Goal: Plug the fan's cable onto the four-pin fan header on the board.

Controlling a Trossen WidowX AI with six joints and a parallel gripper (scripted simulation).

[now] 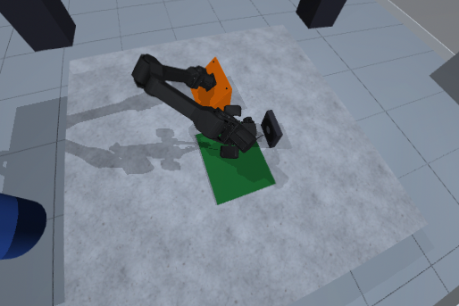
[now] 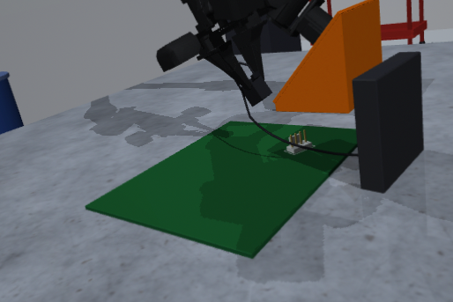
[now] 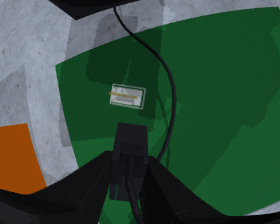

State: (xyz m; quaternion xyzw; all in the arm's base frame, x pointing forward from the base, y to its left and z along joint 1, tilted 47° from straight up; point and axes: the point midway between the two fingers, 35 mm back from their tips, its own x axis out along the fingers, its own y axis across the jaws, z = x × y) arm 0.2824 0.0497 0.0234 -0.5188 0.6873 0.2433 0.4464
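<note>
Now: gripper tip 50 mm short of the green board, 10 mm to the left of it and 110 mm above it. From my gripper tip the other things lie so: black fan: 10 mm behind, 160 mm to the left, 40 mm below; white four-pin fan header: 20 mm behind, 40 mm to the left, 100 mm below; black fan plug: 10 mm to the right, 10 mm below.
</note>
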